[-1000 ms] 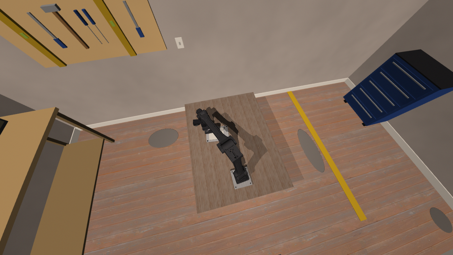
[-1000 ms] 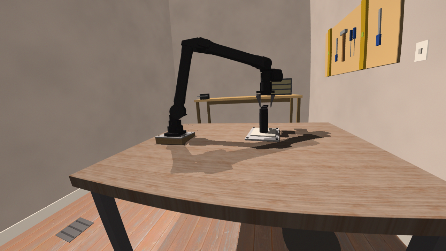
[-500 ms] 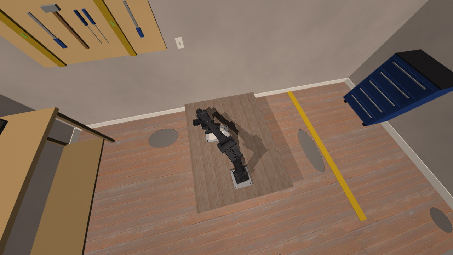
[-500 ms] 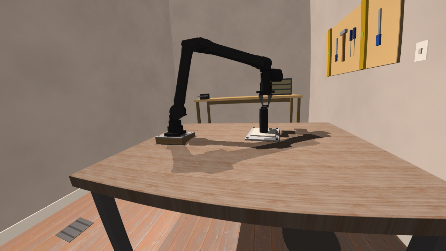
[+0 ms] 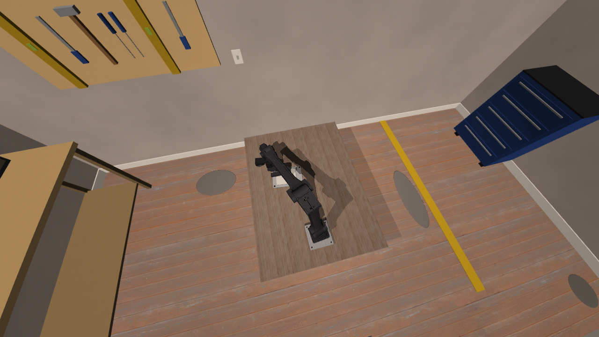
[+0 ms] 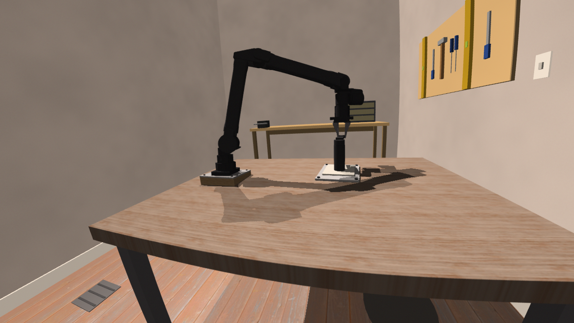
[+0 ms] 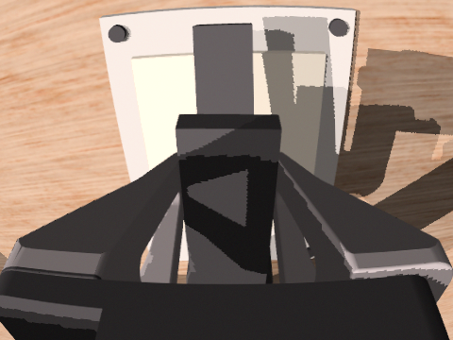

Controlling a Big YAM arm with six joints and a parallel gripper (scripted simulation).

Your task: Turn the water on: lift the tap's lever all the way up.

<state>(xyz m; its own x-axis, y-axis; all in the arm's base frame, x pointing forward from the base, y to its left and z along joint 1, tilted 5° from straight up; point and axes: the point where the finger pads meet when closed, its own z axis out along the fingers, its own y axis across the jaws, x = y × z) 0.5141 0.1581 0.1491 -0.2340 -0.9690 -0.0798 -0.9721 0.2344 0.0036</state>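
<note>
The lever is 30 mm to the right of my hand and 10 mm behind it. The rest, counted from my hand: tap 60 mm to the right, 50 mm below, 20 mm behind.
</note>
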